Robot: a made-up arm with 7 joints.
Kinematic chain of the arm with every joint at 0, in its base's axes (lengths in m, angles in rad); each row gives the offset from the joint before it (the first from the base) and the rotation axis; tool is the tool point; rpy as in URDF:
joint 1: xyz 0 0 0.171 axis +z
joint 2: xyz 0 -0.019 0.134 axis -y
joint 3: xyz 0 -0.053 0.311 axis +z
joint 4: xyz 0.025 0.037 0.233 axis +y
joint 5: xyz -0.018 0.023 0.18 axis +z
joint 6: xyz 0 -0.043 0.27 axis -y
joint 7: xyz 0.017 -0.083 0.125 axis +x
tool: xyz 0 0 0 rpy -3.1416 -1.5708 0
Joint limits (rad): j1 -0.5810..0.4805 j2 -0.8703..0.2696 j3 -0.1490..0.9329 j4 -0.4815..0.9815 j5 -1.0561..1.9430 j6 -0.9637..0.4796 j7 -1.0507..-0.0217
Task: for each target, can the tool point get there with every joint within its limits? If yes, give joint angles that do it. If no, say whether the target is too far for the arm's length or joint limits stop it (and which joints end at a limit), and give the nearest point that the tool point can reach.
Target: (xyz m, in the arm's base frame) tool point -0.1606 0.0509 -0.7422
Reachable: no: joint limits stop it (at a limit: joint 1, joint 2, joint 4, joint 6) | nearest point 0.7404 0.4587 0.3617 | short by 1.482 m
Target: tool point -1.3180 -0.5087 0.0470
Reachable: no: too far | nearest point -0.5862 -0.2263 1.1510 | short by 1.354 m
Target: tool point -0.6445 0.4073 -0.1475
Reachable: no: joint limits stop it (at a limit: joint 1, joint 2, joint 3, joint 4, joint 6) | nearest point -0.2335 0.3714 1.0570 | short by 1.273 m
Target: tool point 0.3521 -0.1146 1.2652
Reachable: yes | joints 0.1327 0.1257 -0.0417 0.8179 -0.0681 -0.2986 -0.3521
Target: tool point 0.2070 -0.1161 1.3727
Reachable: yes | joints 0.3359 -0.3379 0.1666 -0.3700 -0.5000 -0.1960 -0.2727
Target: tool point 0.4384 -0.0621 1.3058
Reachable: yes | joints 0.2103 -0.5231 -0.0264 -0.2336 -0.6365 -0.4682 -0.2294
